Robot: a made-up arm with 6 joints. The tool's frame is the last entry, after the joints.
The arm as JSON. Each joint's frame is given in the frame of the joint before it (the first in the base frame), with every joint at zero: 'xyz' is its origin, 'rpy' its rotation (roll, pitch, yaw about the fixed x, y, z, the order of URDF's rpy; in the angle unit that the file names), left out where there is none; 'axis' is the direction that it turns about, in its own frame. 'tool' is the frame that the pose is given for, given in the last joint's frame.
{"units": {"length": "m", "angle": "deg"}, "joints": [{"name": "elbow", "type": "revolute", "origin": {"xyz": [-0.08, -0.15, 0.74], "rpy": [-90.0, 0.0, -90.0]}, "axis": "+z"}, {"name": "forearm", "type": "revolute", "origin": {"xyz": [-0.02, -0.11, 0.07], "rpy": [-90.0, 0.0, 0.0]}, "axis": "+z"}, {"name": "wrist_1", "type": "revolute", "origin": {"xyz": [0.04, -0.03, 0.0], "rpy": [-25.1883, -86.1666, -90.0]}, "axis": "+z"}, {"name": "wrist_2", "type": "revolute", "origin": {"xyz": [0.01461, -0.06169, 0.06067], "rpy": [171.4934, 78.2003, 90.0]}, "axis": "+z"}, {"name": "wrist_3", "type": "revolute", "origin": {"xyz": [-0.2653, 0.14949, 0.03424], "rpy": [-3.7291, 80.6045, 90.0]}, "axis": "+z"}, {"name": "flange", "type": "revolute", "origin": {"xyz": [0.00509, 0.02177, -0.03], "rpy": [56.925, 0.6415, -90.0]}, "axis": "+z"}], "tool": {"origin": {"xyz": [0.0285, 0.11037, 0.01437], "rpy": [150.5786, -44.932, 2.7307]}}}
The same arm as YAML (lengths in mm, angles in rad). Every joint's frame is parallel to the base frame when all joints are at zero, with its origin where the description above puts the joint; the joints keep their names.
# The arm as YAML. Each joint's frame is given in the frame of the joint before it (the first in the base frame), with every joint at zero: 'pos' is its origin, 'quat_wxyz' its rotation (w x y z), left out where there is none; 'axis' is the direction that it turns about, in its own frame. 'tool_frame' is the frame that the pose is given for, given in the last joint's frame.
length_unit: mm
angle_unit: rad
joints:
  - joint: elbow
    pos: [-80.0, -150.0, 740.0]
    axis: "+x"
  - joint: forearm
    pos: [70.0, 20.0, 110.0]
    axis: "-z"
  - joint: wrist_1
    pos: [30.0, -40.0, 0.0]
    axis: [-0.902889, -0.425595, -0.060499]
  - joint: wrist_2
    pos: [-80.0, 30.0, -20.0]
    axis: [-0.218605, 0.96212, -0.162903]
  - joint: wrist_3
    pos: [-250.0, -50.0, -170.0]
    axis: "-z"
  - joint: flange
    pos: [-20.0, -10.0, 30.0]
    axis: [-0.188501, 0.816503, -0.545702]
tool_frame:
  pos: [40.0, -40.0, -100.0]
  quat_wxyz: [0.861878, 0.191804, 0.313209, 0.349683]

